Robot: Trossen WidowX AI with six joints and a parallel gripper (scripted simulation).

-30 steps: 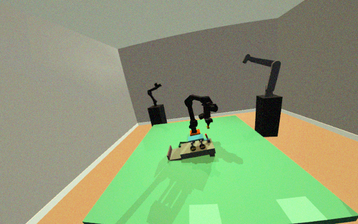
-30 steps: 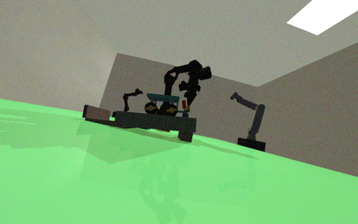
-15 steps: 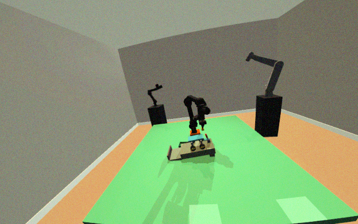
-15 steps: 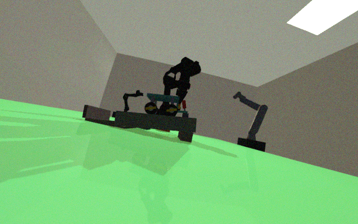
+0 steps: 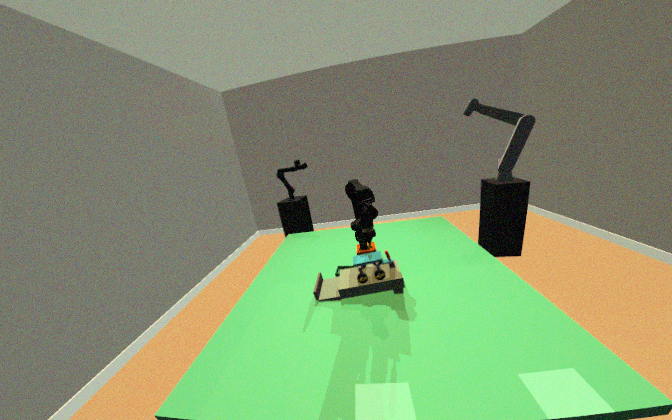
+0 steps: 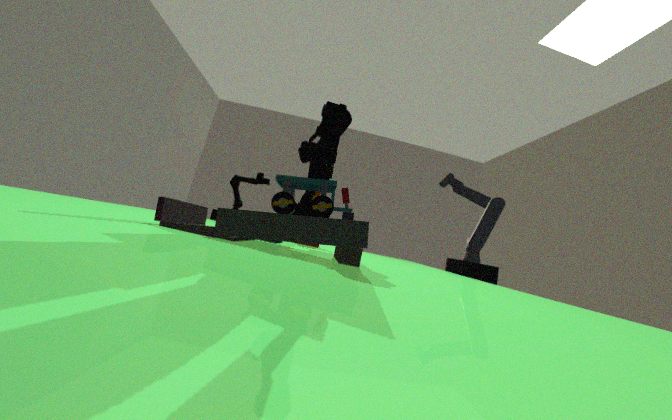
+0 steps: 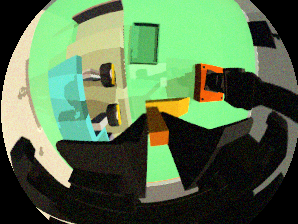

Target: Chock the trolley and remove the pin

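Right now the stop pin is 90 mm ahead of my gripper tip, 90 mm to the left of it and 40 mm below it. The rest, counted from my gripper tip: trolley 120 mm ahead, 10 mm to the left, 50 mm below; then brown stop block 170 mm ahead, 240 mm to the right, 140 mm below.
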